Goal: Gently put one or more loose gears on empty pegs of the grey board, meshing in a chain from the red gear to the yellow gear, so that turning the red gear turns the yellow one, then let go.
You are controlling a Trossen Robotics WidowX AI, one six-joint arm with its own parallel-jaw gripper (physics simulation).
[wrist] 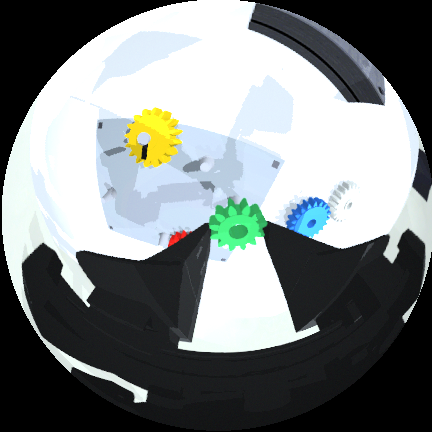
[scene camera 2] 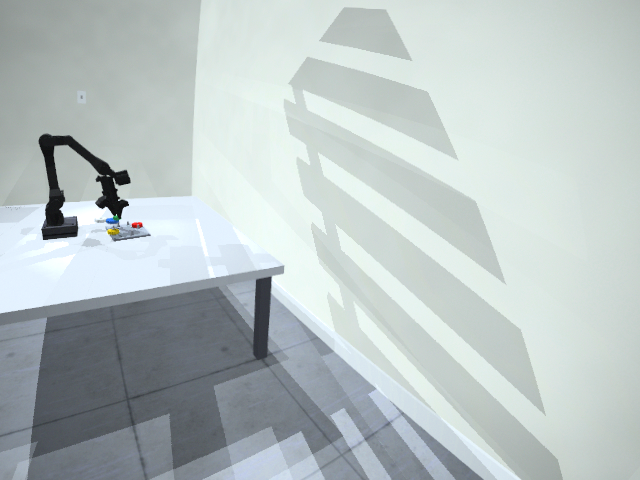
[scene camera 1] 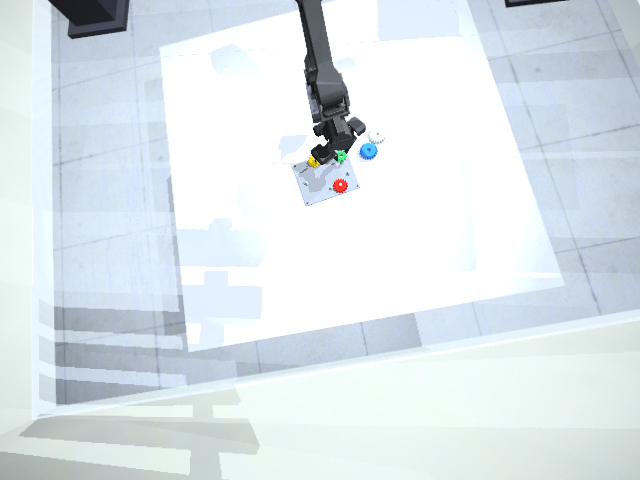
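Seen in the pictures: gripper, fingertip midpoint: (wrist: 236,227) (scene camera 2: 117,217) (scene camera 1: 341,156); arm's base, link origin: (scene camera 2: 55,223).
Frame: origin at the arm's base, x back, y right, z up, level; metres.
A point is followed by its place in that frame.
Note:
My gripper (scene camera 1: 337,155) @(x -0.268, y -0.066, z -0.002 m) (scene camera 2: 117,215) @(x -0.268, y -0.066, z -0.002 m) (wrist: 236,227) @(x -0.268, y -0.066, z -0.002 m) is shut on the green gear (scene camera 1: 341,156) @(x -0.275, y -0.066, z 0.008 m) (scene camera 2: 116,218) @(x -0.265, y -0.045, z 0.001 m) (wrist: 238,216) @(x -0.256, y -0.056, z 0.006 m), holding it by its sides above the board's edge nearest the arm. The grey board (scene camera 1: 316,198) @(x -0.399, y 0.034, z -0.048 m) (scene camera 2: 140,234) @(x -0.378, y 0.071, z -0.048 m) (wrist: 257,162) @(x -0.223, y -0.062, z -0.048 m) lies flat. The yellow gear (scene camera 1: 312,162) @(x -0.264, y 0.042, z -0.034 m) (scene camera 2: 113,231) @(x -0.257, y 0.051, z -0.033 m) (wrist: 165,137) @(x -0.246, y 0.017, z -0.033 m) sits on a peg at one corner. The red gear (scene camera 1: 338,189) @(x -0.376, y -0.049, z -0.034 m) (scene camera 2: 136,224) @(x -0.357, y -0.041, z -0.033 m) (wrist: 179,240) sits near the opposite side; a finger partly hides it in the wrist view. Bare pegs show between them, including one peg (wrist: 206,163) @(x -0.247, y -0.023, z -0.027 m) and another peg (wrist: 109,193) @(x -0.336, y 0.064, z -0.038 m).
The loose blue gear (scene camera 1: 368,151) @(x -0.241, y -0.167, z -0.038 m) (scene camera 2: 112,220) @(x -0.233, y -0.147, z -0.039 m) (wrist: 305,217) @(x -0.231, y -0.152, z -0.039 m) and loose white gear (scene camera 1: 377,137) @(x -0.184, y -0.204, z -0.040 m) (scene camera 2: 99,220) @(x -0.165, y -0.174, z -0.044 m) (wrist: 340,202) @(x -0.180, y -0.186, z -0.041 m) lie close together beside the board, on the blue-white table (scene camera 1: 413,222) @(x -0.510, y -0.308, z -0.056 m) (scene camera 2: 232,263) @(x -0.732, y 0.459, z -0.056 m). The arm's base (scene camera 2: 59,227) @(x -0.027, y 0.044, z -0.004 m) stands behind them.

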